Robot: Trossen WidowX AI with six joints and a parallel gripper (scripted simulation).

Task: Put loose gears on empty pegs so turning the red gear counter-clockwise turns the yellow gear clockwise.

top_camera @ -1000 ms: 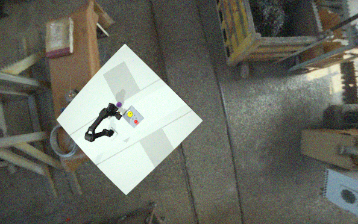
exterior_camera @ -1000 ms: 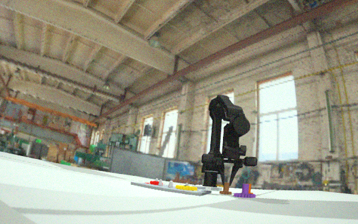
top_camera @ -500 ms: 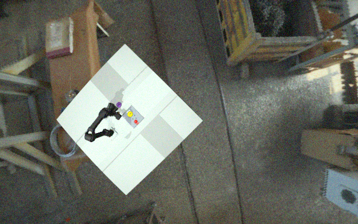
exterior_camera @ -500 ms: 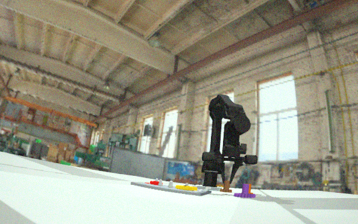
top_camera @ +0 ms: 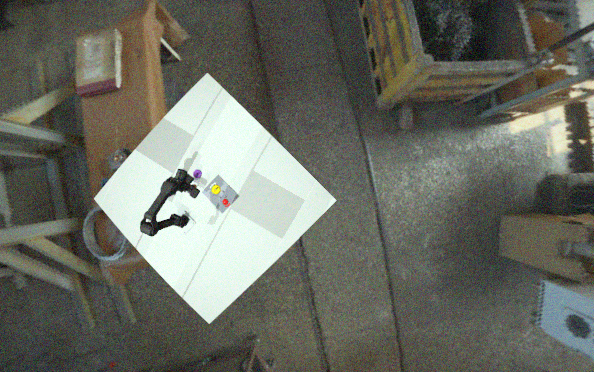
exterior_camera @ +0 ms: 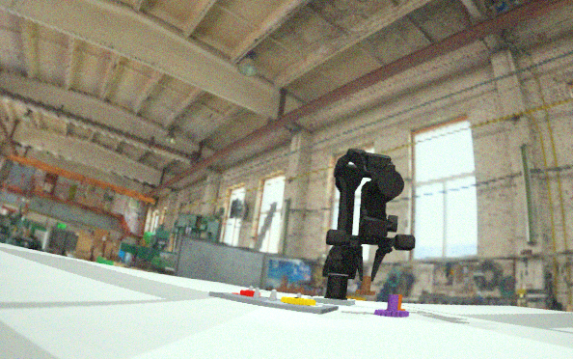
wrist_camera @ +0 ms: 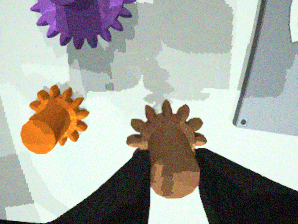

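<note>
The red gear lies 40 mm ahead of my gripper tip, 230 mm to the right of it and 50 mm below it. Round my gripper tip: brown gear 10 mm below; purple gear 80 mm ahead, 50 mm to the left, 50 mm below; orange gear 70 mm to the left, 50 mm below.
</note>
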